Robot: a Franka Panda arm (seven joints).
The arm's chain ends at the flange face. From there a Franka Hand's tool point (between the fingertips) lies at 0.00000 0.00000 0.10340 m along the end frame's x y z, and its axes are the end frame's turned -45 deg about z.
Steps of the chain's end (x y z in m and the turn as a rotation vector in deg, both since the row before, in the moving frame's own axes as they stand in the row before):
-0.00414, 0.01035, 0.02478, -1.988, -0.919, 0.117
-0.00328, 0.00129, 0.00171, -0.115, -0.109, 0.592
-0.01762, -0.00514, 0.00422, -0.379, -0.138, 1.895
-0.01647, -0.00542, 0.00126, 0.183, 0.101, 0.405
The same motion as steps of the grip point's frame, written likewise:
-0.01396, 0.00575, 0.02470, -0.756, -2.056, 0.117
-0.00352, -0.00140, 0.00171, -0.004, -0.158, 0.592
-0.00949, -0.01580, 0.00422, -0.170, -0.366, 1.895
-0.00745, -0.01558, 0.00126, 0.058, 0.201, 0.405

